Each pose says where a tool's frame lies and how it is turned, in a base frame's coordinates. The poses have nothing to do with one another.
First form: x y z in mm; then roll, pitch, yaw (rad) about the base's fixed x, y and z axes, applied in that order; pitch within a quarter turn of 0, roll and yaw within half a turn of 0.
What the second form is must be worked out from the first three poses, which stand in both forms.
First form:
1: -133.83 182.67 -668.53 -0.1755 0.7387 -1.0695
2: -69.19 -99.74 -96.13 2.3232 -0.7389 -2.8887
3: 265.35 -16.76 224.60 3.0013 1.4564 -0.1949
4: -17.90 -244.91 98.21 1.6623 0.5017 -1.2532
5: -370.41 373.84 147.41 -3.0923 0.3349 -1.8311
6: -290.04 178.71 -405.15 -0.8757 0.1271 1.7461
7: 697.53 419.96 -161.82 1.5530 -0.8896 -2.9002
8: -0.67 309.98 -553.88 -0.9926 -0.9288 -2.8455
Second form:
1: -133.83 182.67 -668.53 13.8 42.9 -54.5
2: -69.19 -99.74 -96.13 -5.1 -127.1 -47.8
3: 265.35 -16.76 224.60 -133.1 4.6 118.9
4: -17.90 -244.91 98.21 97.3 -40.8 -76.3
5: -370.41 373.84 147.41 -98.5 129.3 13.6
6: -290.04 178.71 -405.15 -42.7 -38.8 95.9
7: 697.53 419.96 -161.82 -33.5 -97.4 -88.3
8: -0.67 309.98 -553.88 76.8 -61.7 137.4
